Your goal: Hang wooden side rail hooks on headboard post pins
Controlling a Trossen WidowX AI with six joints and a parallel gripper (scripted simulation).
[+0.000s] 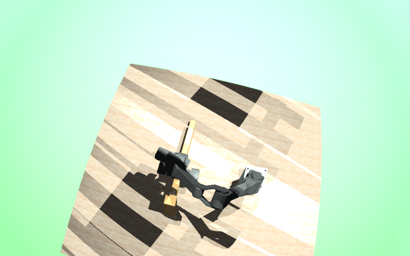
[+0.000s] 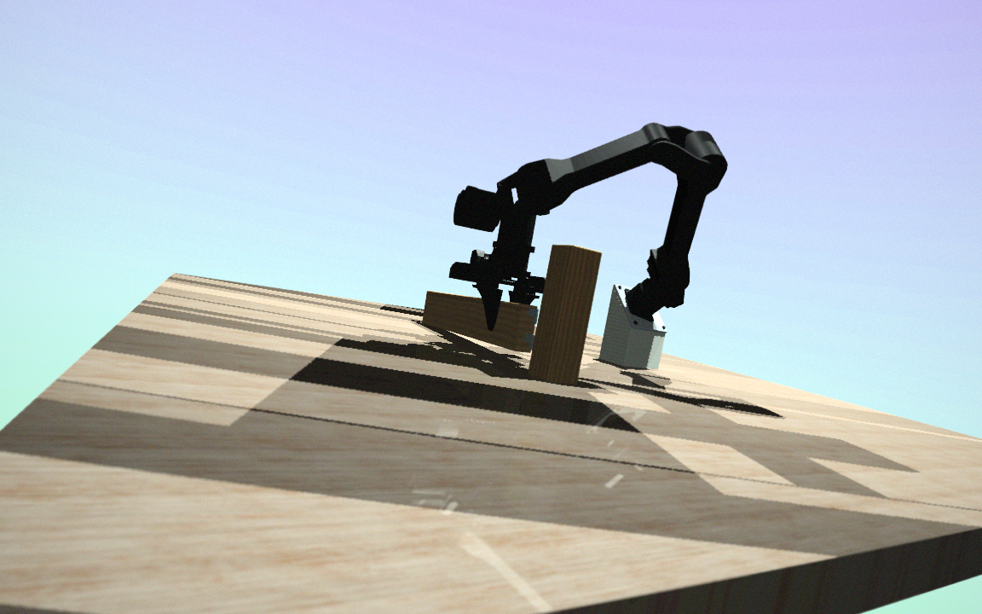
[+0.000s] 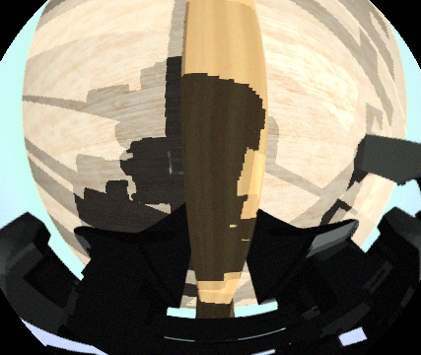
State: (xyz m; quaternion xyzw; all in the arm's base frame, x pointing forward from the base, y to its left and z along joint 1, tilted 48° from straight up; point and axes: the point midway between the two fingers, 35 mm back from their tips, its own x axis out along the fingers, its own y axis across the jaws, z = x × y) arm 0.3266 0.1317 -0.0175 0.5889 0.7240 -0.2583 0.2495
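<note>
My gripper tip is 10 mm past the upright headboard post, 160 mm to the right of it and 40 mm below it.
</note>
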